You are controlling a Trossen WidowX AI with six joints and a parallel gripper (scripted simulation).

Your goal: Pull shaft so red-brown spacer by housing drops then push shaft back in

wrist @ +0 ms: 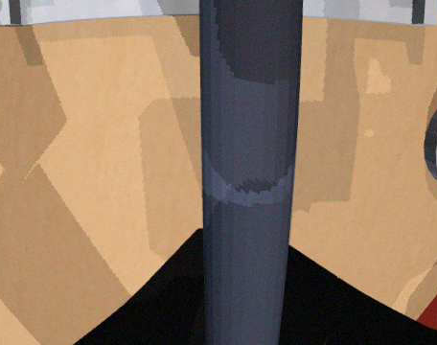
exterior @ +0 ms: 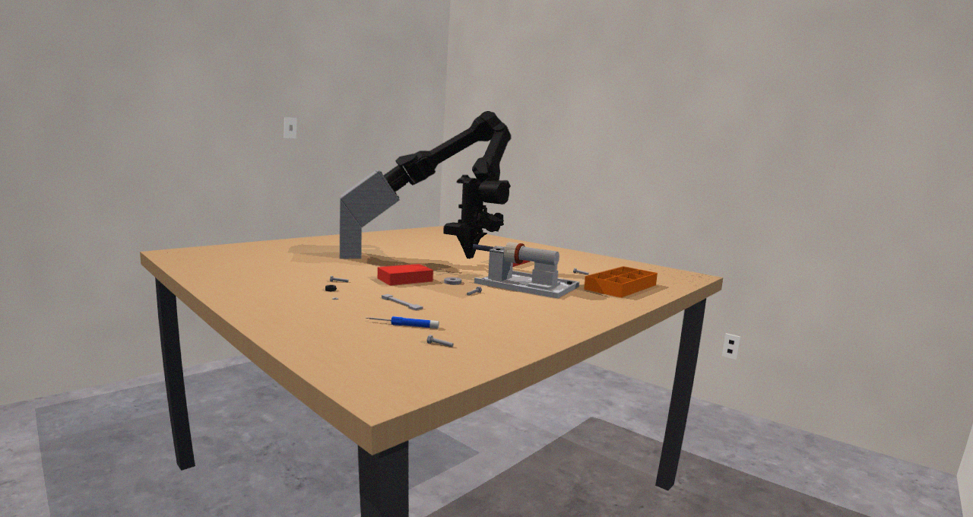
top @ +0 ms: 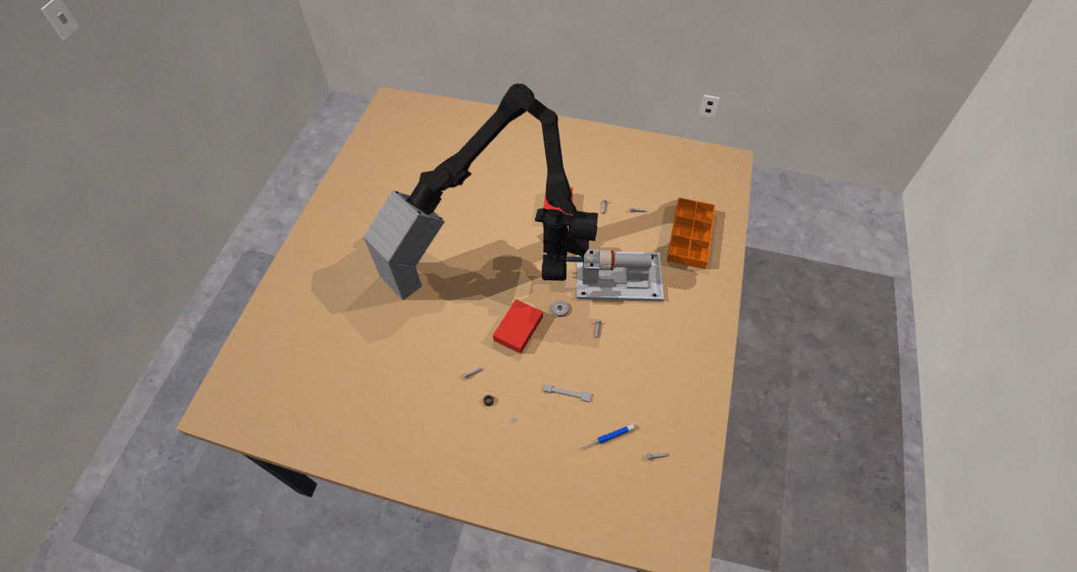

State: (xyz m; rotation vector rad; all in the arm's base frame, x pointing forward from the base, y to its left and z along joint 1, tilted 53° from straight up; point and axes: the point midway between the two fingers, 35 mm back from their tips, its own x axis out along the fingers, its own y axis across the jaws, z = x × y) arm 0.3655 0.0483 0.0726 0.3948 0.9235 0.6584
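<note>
Right now the shaft is 7 cm ahead of my hand and 3 cm to the left of it. Round my hand: grey fixture 16 cm ahead, 7 cm to the left, 3 cm below; then red-brown spacer 14 cm ahead, 6 cm to the left; then wrench 30 cm to the right, 17 cm ahead, 8 cm below.
</note>
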